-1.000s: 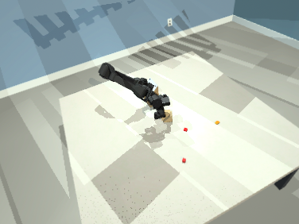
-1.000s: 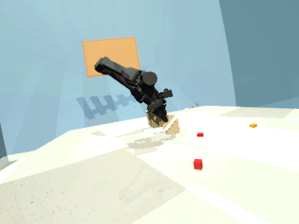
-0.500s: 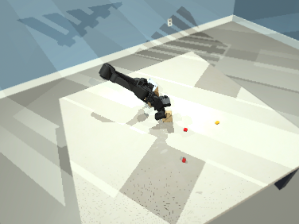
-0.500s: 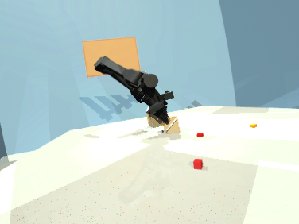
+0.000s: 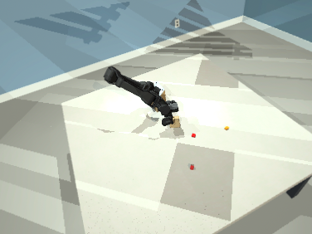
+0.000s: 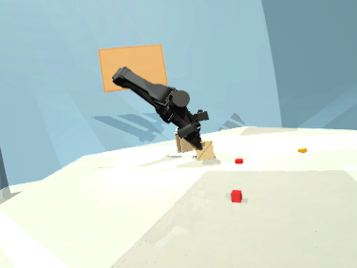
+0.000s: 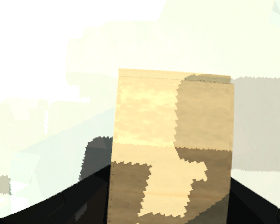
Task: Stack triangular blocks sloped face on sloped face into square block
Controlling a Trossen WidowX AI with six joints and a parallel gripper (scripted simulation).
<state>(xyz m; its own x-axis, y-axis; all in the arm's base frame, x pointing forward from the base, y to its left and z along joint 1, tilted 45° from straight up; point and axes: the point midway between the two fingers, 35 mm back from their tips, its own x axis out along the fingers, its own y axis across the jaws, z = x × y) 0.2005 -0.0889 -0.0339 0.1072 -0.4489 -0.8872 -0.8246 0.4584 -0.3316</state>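
The triangular block lies 10 mm to the right of my gripper tip and 10 mm above it. Also, from my gripper tip: orange piece: 230 mm ahead, 240 mm to the left, 30 mm below.
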